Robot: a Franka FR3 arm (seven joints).
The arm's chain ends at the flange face. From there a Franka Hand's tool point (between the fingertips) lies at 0.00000 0.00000 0.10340 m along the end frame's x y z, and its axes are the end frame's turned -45 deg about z.
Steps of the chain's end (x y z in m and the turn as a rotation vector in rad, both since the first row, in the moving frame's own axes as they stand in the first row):
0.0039, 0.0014, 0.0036, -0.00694, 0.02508, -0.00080
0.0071, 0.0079, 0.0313, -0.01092, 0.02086, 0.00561
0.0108, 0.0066, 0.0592, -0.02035, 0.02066, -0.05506
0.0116, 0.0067, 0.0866, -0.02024, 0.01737, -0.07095
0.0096, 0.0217, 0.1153, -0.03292, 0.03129, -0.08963
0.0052, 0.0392, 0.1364, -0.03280, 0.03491, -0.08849
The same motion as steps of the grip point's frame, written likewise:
0.0031, 0.0061, 0.0036, -0.02264, 0.01283, -0.00080
0.0002, 0.0129, 0.0313, -0.02247, 0.00703, 0.00561
0.0031, 0.0153, 0.0592, -0.02900, 0.00022, -0.05506
0.0034, 0.0157, 0.0866, -0.02659, -0.00203, -0.07095
-0.0085, 0.0268, 0.1152, -0.04540, -0.00115, -0.08963
-0.0237, 0.0363, 0.1363, -0.04788, 0.00149, -0.08849

